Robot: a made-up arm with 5 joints. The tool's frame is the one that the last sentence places.
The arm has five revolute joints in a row. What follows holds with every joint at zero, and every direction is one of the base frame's.
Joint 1 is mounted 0.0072 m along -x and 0.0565 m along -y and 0.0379 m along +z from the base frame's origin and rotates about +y.
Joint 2 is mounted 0.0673 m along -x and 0.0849 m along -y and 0.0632 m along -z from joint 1 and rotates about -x.
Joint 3 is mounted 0.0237 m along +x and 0.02 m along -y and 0.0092 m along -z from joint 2 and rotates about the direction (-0.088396, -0.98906, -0.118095).
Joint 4 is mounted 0.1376 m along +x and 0.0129 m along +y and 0.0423 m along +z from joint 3 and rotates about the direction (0.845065, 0.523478, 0.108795).
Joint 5 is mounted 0.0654 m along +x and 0.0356 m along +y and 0.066 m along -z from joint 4 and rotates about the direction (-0.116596, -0.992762, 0.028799).
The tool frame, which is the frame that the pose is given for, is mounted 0.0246 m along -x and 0.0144 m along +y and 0.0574 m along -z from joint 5; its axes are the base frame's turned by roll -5.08, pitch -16.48 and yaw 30.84 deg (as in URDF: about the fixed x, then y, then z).
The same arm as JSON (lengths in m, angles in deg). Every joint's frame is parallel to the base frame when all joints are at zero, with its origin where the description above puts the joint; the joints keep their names.
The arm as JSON. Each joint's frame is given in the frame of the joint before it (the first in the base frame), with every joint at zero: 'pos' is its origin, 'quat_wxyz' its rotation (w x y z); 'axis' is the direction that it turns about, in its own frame. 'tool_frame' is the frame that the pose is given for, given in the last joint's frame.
{"length_unit": "m", "angle_unit": "deg", "joints": [
  {"joint": "joint 1", "pos": [-0.0072, -0.0565, 0.0379], "quat_wxyz": [1.0, 0.0, 0.0, 0.0], "axis": "+y"},
  {"joint": "joint 2", "pos": [-0.0673, -0.0849, -0.0632], "quat_wxyz": [1.0, 0.0, 0.0, 0.0], "axis": "-x"},
  {"joint": "joint 3", "pos": [0.0237, -0.02, -0.0092], "quat_wxyz": [1.0, 0.0, 0.0, 0.0], "axis": [-0.088396, -0.98906, -0.118095]},
  {"joint": "joint 4", "pos": [0.1376, 0.0129, 0.0423], "quat_wxyz": [1.0, 0.0, 0.0, 0.0], "axis": [0.845065, 0.523478, 0.108795]},
  {"joint": "joint 5", "pos": [0.0654, 0.0356, -0.066], "quat_wxyz": [1.0, 0.0, 0.0, 0.0], "axis": [-0.116596, -0.992762, 0.028799]}
], "tool_frame": {"pos": [-0.0246, 0.0144, -0.0574], "quat_wxyz": [0.954802, -0.00421, -0.149687, 0.256766]}}

